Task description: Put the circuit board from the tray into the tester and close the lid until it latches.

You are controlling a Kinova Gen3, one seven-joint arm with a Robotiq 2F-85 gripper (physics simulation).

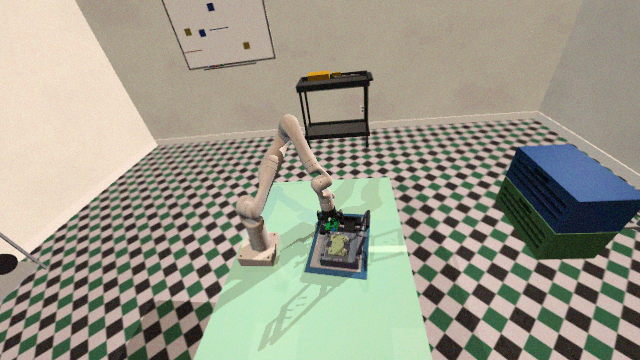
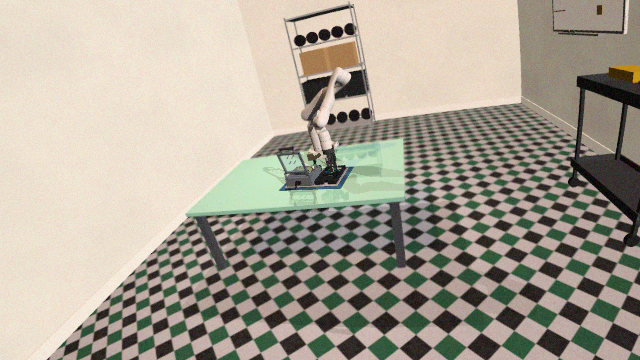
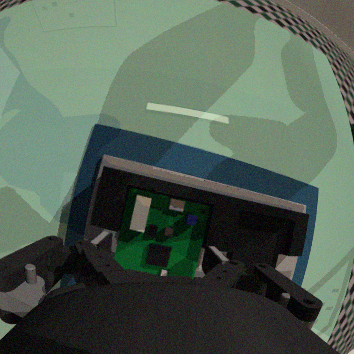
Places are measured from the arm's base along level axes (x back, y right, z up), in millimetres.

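Pixels of known places: gripper, fingertip midpoint: [image 1: 332,223] [image 2: 334,170] [image 3: 157,251]; arm's base, origin of the base link: [image 1: 262,244] [image 2: 320,148].
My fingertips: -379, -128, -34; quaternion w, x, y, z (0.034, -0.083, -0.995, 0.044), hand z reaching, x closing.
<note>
For each thing: its middle in the pictures, then the offset to it from my fingertips, as dx, dy, dz. "*": a spot on its surface instead. Level surfaces: height alone.
- green circuit board, body centre: [image 3: 157,259] [image 1: 332,224] +0, +8, -1
- black tray, surface spot: [image 3: 260,225] [image 1: 349,220] * -104, -13, -6
- blue mat, its level: dz -22
- tester, surface spot: [image 1: 338,246] * -20, +200, +45
- green table, its level: dz -24
The green circuit board [image 3: 161,235] [image 1: 332,225] lies in the left pocket of the black tray [image 3: 260,225] [image 1: 351,223] on a blue mat [image 3: 140,144] [image 1: 336,272] [image 2: 346,176]. My gripper [image 3: 157,251] [image 1: 331,217] [image 2: 331,167] is open and low over the tray, with one finger on each side of the board and not gripping it. The tester [image 1: 338,246] [image 2: 297,177] stands just in front of the tray on the same mat. Its clear lid [image 2: 291,161] [image 1: 365,230] is raised.
The mat sits mid-right on the green table [image 1: 283,303] [image 2: 247,186] [image 3: 70,70]. The arm's base [image 1: 258,255] is bolted at the table's left edge. A black cart [image 1: 333,83] stands by the far wall, and a shelf rack [image 2: 318,13] stands in the corner.
</note>
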